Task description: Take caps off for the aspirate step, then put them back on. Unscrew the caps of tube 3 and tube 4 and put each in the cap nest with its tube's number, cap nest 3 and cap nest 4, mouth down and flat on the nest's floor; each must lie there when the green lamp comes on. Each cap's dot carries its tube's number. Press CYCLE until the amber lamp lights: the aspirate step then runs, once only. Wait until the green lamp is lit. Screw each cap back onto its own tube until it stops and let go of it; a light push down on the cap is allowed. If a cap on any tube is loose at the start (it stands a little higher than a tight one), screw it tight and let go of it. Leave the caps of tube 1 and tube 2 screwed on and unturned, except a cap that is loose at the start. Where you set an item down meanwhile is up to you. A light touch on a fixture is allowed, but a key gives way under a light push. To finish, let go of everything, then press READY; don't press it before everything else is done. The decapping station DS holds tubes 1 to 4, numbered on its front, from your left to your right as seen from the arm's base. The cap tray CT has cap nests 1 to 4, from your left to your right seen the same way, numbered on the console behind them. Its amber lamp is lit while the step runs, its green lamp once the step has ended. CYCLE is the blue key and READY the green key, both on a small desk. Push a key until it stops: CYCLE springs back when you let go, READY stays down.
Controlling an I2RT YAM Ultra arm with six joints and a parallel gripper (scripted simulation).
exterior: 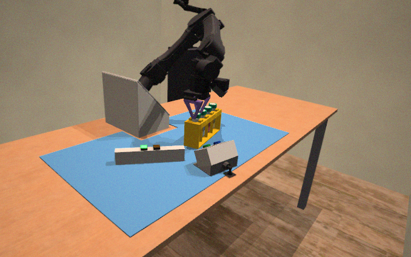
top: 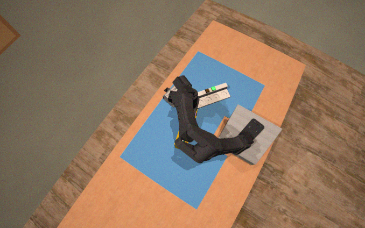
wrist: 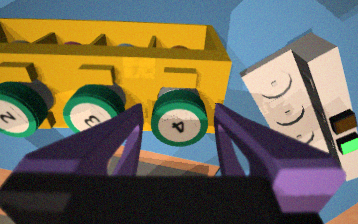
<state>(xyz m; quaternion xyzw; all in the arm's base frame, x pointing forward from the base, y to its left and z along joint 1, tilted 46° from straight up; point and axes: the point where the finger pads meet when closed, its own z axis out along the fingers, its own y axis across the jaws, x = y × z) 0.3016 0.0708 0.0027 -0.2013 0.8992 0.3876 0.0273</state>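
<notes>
Now: the cap 4 right at my hand. From my hand the other things lie so: cap 3: 50 mm to the left, 20 mm behind; blue key: 140 mm ahead, 50 mm below, 30 mm to the right; cap 2: 100 mm to the left, 40 mm behind.
</notes>
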